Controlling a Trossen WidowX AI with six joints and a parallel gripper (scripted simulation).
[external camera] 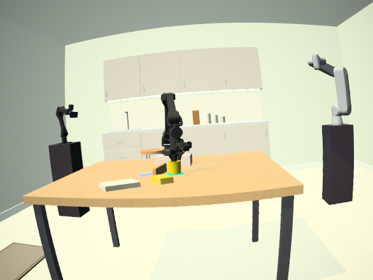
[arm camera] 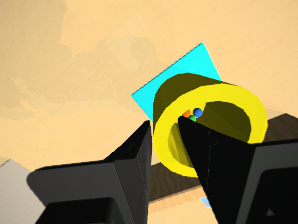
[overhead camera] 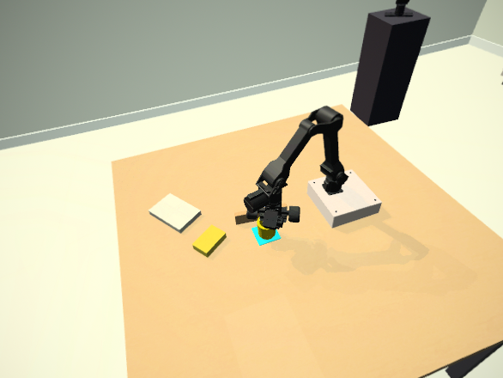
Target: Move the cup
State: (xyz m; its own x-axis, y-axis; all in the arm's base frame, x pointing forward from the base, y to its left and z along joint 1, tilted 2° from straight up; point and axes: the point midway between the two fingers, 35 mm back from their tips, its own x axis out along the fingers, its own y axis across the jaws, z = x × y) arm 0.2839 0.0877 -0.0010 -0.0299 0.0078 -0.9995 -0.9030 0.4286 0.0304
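The yellow cup is 2 cm ahead of my gripper tip, 1 cm to the right of it and 1 cm below it. From my gripper tip the other things lie so: bright cyan pad 3 cm ahead, 1 cm to the right, 5 cm below; pale blue pad 1 cm ahead, 17 cm to the right, 5 cm below; low wooden bar 2 cm ahead, 9 cm to the right, 3 cm below.
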